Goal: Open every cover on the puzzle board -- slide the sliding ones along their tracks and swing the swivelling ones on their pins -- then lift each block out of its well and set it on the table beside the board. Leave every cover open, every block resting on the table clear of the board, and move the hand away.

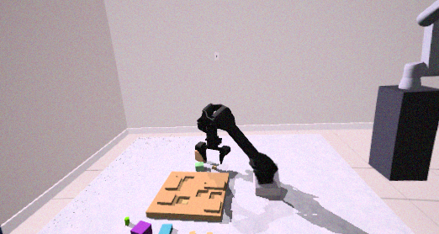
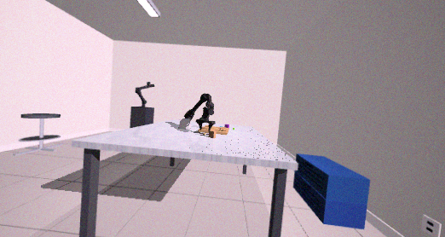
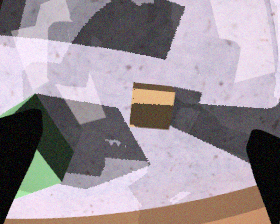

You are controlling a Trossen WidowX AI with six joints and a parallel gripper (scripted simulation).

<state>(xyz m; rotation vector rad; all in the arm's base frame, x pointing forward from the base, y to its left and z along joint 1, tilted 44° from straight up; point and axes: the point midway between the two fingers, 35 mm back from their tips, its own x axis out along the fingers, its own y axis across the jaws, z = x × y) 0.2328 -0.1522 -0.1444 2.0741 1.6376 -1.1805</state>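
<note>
Now: gripper tip 230 mm to the right of the tan wooden puzzle board, 90 mm short of it and 10 mm above it.
</note>
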